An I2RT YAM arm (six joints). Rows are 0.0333 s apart.
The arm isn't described. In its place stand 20 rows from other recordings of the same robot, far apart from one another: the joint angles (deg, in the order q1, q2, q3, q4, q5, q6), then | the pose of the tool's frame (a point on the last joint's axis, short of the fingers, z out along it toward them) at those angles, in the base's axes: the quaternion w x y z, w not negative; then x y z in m.
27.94 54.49 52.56 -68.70 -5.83 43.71 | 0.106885, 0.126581, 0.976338, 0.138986, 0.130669, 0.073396, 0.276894
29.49 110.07 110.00 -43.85 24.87 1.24 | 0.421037, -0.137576, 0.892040, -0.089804, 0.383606, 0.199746, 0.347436
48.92 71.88 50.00 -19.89 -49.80 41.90 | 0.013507, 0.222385, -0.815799, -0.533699, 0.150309, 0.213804, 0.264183
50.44 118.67 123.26 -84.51 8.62 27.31 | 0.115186, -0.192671, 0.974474, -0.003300, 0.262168, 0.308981, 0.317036
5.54 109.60 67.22 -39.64 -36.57 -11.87 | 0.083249, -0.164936, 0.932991, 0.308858, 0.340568, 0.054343, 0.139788
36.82 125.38 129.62 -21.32 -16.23 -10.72 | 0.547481, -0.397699, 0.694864, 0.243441, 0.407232, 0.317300, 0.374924
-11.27 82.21 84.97 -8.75 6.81 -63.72 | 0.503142, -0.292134, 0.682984, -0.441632, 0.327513, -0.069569, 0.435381
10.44 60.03 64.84 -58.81 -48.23 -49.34 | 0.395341, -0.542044, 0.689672, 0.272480, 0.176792, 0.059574, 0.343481
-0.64 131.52 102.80 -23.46 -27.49 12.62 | 0.289626, 0.029611, 0.921682, 0.256401, 0.503584, 0.010809, 0.162652
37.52 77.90 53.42 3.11 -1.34 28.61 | 0.467144, -0.070724, 0.822887, 0.315645, 0.248978, 0.192236, 0.284787
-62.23 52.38 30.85 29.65 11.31 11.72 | 0.652321, 0.451670, 0.476174, -0.379117, 0.094736, -0.194896, 0.303894
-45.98 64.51 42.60 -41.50 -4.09 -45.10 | 0.185754, -0.000737, 0.972613, -0.139707, 0.144349, -0.145719, 0.218122
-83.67 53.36 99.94 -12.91 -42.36 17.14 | 0.780885, 0.136139, 0.525959, -0.308305, 0.031641, -0.067668, 0.600137
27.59 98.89 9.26 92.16 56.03 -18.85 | 0.660768, 0.071265, 0.694686, -0.275168, 0.205269, 0.073955, 0.133867
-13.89 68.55 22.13 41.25 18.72 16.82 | 0.668368, 0.298675, 0.673398, -0.103018, 0.233243, -0.069448, 0.213391
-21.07 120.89 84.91 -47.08 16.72 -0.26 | 0.031990, 0.187014, 0.969731, -0.153701, 0.371540, -0.154117, 0.137367
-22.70 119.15 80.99 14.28 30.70 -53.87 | 0.275465, -0.078041, 0.817284, -0.500075, 0.430233, -0.199671, 0.197518
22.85 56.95 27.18 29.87 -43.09 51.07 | 0.370004, -0.091860, 0.700660, 0.603104, 0.191887, 0.107250, 0.265394
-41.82 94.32 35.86 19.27 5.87 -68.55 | 0.206642, -0.187155, 0.882759, -0.378165, 0.224113, -0.205406, 0.130193
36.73 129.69 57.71 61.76 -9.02 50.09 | 0.422982, 0.038890, 0.765575, 0.483186, 0.340388, 0.260959, 0.082863
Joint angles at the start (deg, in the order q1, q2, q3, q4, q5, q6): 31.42, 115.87, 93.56, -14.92, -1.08, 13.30
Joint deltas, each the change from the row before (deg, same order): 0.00, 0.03, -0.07, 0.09, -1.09, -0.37; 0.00, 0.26, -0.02, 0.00, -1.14, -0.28; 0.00, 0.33, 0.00, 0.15, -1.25, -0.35; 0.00, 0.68, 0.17, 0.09, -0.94, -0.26; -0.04, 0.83, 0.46, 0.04, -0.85, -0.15; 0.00, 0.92, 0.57, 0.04, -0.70, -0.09; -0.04, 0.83, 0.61, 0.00, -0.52, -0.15; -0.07, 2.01, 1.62, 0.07, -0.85, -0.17; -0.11, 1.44, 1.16, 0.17, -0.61, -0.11; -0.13, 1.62, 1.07, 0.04, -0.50, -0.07; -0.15, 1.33, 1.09, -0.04, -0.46, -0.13
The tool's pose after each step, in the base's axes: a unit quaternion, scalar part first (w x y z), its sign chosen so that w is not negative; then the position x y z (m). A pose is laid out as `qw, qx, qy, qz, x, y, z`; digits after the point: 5 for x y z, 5 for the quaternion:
0.40498, -0.15221, 0.88272, 0.18338, 0.40202, 0.24717, 0.24674
0.39995, -0.15880, 0.88249, 0.18982, 0.40211, 0.24805, 0.24459
0.39541, -0.16625, 0.88156, 0.19711, 0.40245, 0.24917, 0.24224
0.38990, -0.17187, 0.88187, 0.20184, 0.40377, 0.25065, 0.23801
0.38520, -0.17593, 0.88208, 0.20644, 0.40595, 0.25221, 0.23418
0.38090, -0.17923, 0.88235, 0.21036, 0.40832, 0.25416, 0.23021
0.37801, -0.18199, 0.88242, 0.21289, 0.41078, 0.25564, 0.22709
0.37344, -0.18584, 0.88246, 0.21741, 0.41696, 0.25932, 0.22024
0.37114, -0.18802, 0.88213, 0.22081, 0.42170, 0.26152, 0.21534
0.36616, -0.18933, 0.88351, 0.22247, 0.42645, 0.26342, 0.20808
0.36318, -0.19077, 0.88399, 0.22420, 0.43076, 0.26480, 0.20311

